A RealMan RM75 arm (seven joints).
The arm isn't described. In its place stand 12 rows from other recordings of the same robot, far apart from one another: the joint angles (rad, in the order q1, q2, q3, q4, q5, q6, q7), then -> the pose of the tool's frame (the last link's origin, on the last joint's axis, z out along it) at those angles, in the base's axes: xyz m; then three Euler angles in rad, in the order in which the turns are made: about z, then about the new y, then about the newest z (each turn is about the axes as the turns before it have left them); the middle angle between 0 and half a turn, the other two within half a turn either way.
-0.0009, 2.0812, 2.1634, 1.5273, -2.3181, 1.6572, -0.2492 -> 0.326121 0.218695 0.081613 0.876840 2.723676 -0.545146
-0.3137, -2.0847, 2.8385, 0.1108, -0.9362, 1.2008, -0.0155 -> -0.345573 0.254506 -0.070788 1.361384 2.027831 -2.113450
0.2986, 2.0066, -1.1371, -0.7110, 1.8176, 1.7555, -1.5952 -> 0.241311 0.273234 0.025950 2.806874 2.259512 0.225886
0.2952, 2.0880, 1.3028, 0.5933, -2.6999, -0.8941, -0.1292 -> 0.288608 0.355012 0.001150 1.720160 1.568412 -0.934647
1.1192, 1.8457, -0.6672, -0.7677, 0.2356, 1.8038, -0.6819 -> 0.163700 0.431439 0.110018 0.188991 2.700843 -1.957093
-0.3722, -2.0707, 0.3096, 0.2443, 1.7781, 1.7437, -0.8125 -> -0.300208 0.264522 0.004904 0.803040 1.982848 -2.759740
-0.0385, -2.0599, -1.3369, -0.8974, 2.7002, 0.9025, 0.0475 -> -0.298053 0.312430 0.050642 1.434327 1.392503 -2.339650
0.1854, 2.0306, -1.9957, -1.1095, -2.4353, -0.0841, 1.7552 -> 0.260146 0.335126 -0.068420 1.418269 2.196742 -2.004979
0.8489, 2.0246, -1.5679, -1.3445, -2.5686, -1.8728, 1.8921 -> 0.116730 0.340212 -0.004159 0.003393 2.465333 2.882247
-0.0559, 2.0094, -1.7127, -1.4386, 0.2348, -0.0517, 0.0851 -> 0.266180 0.334035 0.071547 1.495400 1.722955 -0.820396
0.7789, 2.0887, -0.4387, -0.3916, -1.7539, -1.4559, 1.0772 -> 0.184683 0.398453 0.002349 2.479597 2.146260 -0.379384
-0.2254, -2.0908, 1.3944, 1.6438, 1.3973, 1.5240, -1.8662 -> -0.080166 0.260388 0.045054 0.090671 2.416239 -3.093579
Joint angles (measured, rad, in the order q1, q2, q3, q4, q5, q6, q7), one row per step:
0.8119, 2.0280, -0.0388, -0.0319, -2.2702, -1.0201, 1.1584
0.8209, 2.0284, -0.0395, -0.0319, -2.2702, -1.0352, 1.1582
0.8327, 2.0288, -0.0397, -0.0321, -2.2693, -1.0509, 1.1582
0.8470, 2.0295, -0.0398, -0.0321, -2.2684, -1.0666, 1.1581
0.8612, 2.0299, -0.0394, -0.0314, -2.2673, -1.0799, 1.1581
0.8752, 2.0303, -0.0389, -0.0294, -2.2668, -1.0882, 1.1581
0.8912, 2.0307, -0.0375, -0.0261, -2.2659, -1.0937, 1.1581
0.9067, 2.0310, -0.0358, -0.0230, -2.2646, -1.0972, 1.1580
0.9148, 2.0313, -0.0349, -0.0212, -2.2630, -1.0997, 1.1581
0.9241, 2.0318, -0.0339, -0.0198, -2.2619, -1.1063, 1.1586
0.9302, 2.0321, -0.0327, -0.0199, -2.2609, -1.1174, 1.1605
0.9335, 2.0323, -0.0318, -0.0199, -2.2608, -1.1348, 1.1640
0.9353, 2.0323, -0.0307, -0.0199, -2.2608, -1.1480, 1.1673
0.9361, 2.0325, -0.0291, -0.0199, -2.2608, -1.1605, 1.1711
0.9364, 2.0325, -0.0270, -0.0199, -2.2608, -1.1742, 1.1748
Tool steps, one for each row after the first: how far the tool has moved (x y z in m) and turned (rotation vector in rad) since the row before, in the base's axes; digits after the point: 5 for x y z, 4 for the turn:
-0.00559, 0.00116, -0.00016, -0.0049, 0.0100, 0.0196
-0.00679, 0.00184, 0.00003, -0.0042, 0.0113, 0.0221
-0.00787, 0.00219, -0.00011, -0.0047, 0.0116, 0.0246
-0.00757, 0.00220, -0.00007, -0.0040, 0.0107, 0.0225
-0.00700, 0.00212, -0.00043, -0.0039, 0.0078, 0.0191
-0.00768, 0.00253, -0.00062, -0.0033, 0.0076, 0.0186
-0.00724, 0.00255, -0.00049, -0.0021, 0.0065, 0.0165
-0.00397, 0.00125, -0.00027, -0.0012, 0.0047, 0.0086
-0.00493, 0.00110, -0.00023, -0.0028, 0.0072, 0.0124
-0.00396, 0.00038, 0.00027, -0.0036, 0.0099, 0.0113
-0.00348, -0.00077, 0.00032, -0.0072, 0.0140, 0.0121
-0.00232, -0.00067, 0.00036, -0.0055, 0.0110, 0.0079
-0.00187, -0.00081, 0.00032, -0.0054, 0.0113, 0.0059
-0.00178, -0.00092, 0.00050, -0.0054, 0.0122, 0.0060

